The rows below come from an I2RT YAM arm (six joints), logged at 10 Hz.
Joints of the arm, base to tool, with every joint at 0 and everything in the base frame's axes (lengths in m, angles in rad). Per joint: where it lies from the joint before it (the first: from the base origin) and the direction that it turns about. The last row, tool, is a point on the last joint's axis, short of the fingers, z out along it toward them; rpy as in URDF.
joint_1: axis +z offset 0 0 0.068
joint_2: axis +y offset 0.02 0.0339 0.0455
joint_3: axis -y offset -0.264 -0.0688 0
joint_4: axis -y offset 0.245 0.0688 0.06
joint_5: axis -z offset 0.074 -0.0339 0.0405
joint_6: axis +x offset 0.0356 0 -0.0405
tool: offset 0 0 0 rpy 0 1.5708 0
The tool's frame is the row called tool.
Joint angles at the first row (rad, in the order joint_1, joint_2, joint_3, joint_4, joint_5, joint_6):
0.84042, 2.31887, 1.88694, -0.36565, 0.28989, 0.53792
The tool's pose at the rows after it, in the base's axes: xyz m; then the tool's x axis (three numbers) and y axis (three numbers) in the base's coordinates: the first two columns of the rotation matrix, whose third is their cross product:
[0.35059 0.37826 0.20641 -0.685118 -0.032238 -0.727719 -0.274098 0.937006 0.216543]
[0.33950 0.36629 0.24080 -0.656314 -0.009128 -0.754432 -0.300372 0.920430 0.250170]
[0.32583 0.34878 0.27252 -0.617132 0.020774 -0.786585 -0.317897 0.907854 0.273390]
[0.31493 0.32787 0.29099 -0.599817 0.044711 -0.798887 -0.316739 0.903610 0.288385]
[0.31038 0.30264 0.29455 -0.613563 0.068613 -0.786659 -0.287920 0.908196 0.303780]
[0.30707 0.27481 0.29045 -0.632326 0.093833 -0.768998 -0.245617 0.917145 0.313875]
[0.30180 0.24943 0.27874 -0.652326 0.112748 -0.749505 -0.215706 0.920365 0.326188]
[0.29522 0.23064 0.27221 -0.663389 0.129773 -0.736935 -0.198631 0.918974 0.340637]
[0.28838 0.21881 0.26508 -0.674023 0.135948 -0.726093 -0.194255 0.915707 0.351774]
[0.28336 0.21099 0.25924 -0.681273 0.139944 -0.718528 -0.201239 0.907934 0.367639]
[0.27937 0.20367 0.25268 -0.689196 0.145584 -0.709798 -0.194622 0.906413 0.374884]
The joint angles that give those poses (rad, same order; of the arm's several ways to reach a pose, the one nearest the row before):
0.84211, 2.25392, 1.85997, -0.34874, 0.27536, 0.53383
0.84157, 2.14791, 1.80492, -0.33560, 0.25859, 0.52354
0.83844, 2.02816, 1.72546, -0.30701, 0.25809, 0.51093
0.82517, 1.92518, 1.64152, -0.29305, 0.25349, 0.50813
0.79193, 1.84314, 1.55067, -0.29317, 0.23544, 0.52202
0.74871, 1.76611, 1.44658, -0.28746, 0.21809, 0.53666
0.70776, 1.69657, 1.32613, -0.25629, 0.18899, 0.54569
0.67870, 1.63749, 1.23757, -0.23333, 0.16380, 0.55212
0.66290, 1.59543, 1.16722, -0.21120, 0.14102, 0.55529
0.65138, 1.56601, 1.11304, -0.18326, 0.11279, 0.55588
0.64013, 1.54392, 1.06706, -0.16576, 0.09904, 0.55980

